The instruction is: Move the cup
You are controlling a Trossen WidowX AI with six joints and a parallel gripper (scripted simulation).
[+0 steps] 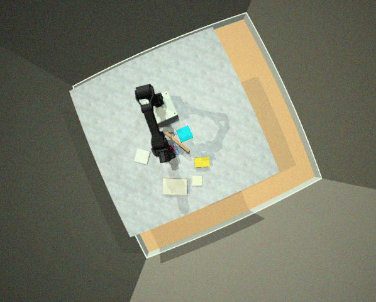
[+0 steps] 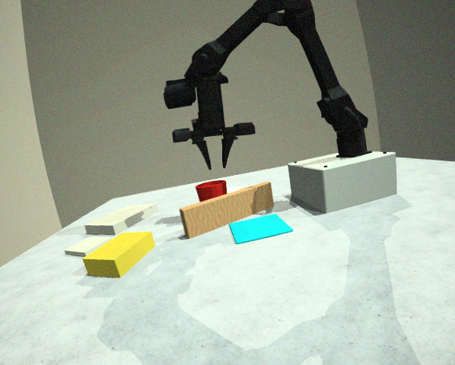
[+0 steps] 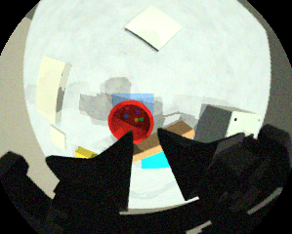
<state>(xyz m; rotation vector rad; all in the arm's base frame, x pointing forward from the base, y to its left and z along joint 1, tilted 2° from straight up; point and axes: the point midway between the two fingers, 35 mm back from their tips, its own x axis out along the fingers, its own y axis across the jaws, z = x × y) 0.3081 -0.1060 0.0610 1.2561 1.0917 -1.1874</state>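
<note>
The red cup lies 70 mm below my gripper tip and 20 mm ahead of it. From my gripper tip the other things lie so: cyan pad (150 mm to the left, 110 mm below, 30 mm behind); wooden block (90 mm below, 80 mm to the left); light blue pad (110 mm below, 30 mm ahead).
</note>
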